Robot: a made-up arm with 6 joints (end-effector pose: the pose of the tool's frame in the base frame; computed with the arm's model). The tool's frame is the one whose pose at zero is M. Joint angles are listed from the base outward.
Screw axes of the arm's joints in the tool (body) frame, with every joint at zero. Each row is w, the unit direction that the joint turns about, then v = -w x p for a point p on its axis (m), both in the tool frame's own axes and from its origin. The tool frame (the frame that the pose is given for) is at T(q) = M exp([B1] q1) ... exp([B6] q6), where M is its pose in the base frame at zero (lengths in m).
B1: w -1 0 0 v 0 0.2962 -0.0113
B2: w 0 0 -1 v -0.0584 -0.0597 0
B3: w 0 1 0 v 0.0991 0 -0.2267
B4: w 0 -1 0 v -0.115 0 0.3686
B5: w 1 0 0 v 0 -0.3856 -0.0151
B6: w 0 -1 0 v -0.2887 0 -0.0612
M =
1 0 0 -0.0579
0 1 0 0.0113
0 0 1 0.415
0 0 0 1
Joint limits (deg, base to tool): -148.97..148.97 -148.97..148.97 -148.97..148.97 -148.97..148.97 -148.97..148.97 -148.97..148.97
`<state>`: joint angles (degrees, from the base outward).
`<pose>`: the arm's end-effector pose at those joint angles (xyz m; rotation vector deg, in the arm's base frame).
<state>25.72 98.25 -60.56 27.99 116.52 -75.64</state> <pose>-0.3814 0.2585 0.8268 -21.69 -10.36 20.94</pose>
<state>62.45 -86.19 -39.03 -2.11 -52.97 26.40</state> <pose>-0.3290 0.1960 0.1644 -42.40 -41.39 104.67</pose>
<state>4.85 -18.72 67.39 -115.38 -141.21 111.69</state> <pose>-0.4825 -0.0852 0.6678 118.00 54.39 84.79</pose>
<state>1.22 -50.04 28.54 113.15 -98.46 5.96</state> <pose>-0.3452 0.3276 0.6711 -45.03 -88.53 -30.81</pose>
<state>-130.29 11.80 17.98 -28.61 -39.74 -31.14</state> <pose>-0.0059 -0.0473 0.3876 74.35 38.99 74.57</pose>
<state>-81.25 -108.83 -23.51 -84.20 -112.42 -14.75</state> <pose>-0.2868 0.3879 -0.3857 -77.85 -95.42 19.50</pose>
